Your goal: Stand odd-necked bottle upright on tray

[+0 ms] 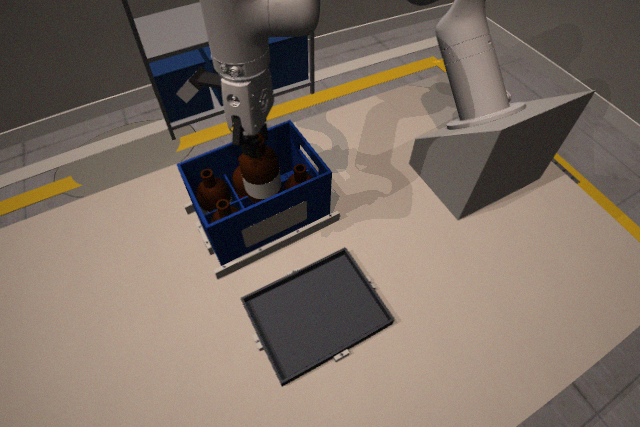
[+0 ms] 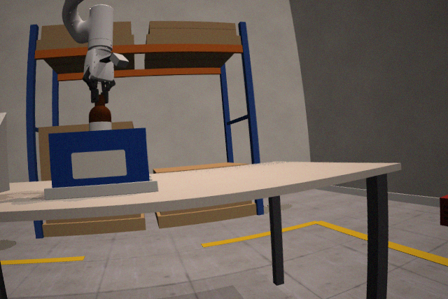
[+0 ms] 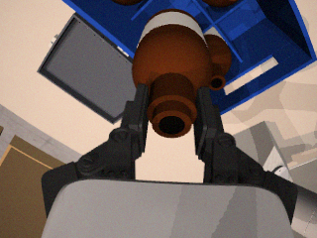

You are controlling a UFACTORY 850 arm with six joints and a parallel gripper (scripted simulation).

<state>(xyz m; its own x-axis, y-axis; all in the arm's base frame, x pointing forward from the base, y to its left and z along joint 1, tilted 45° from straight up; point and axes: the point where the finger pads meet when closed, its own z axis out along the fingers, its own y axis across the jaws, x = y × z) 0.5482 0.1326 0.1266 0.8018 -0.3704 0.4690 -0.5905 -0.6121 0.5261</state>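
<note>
Right now the brown bottle is 70 mm below my hand. The rest, counted from my hand: dark grey tray: 280 mm below, 230 mm to the left, 30 mm behind; then crate: 210 mm below, 40 mm to the right, 10 mm ahead.
</note>
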